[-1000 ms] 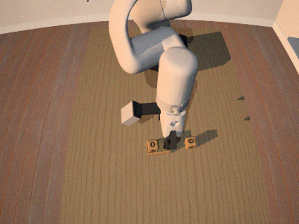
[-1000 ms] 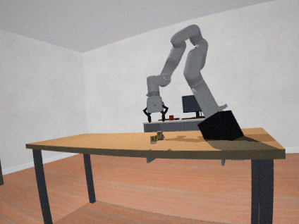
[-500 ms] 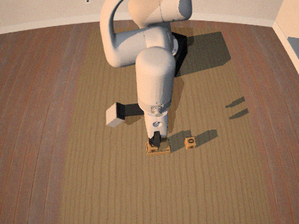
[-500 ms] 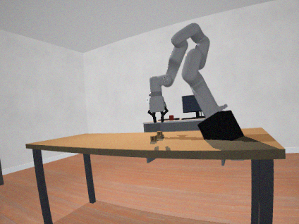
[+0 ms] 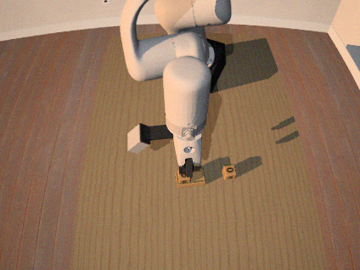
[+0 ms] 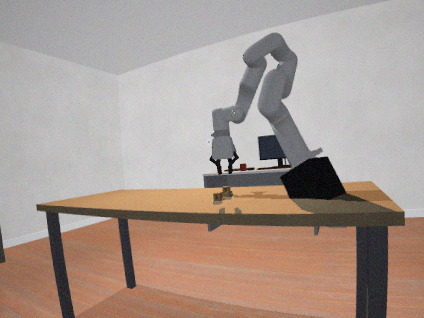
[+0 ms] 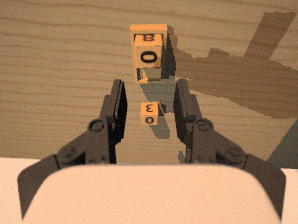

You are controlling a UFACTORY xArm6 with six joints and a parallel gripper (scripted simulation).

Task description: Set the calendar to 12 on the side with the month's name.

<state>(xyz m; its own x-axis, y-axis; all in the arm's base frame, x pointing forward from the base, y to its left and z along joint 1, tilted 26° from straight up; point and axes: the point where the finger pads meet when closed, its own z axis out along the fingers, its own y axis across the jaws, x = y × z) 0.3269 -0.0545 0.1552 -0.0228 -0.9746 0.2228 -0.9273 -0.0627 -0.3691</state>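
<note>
Right now the tray is 11 cm below my hand and 2 cm to the left of it. Round my hand: number cube: 12 cm to the left, 10 cm below.
</note>
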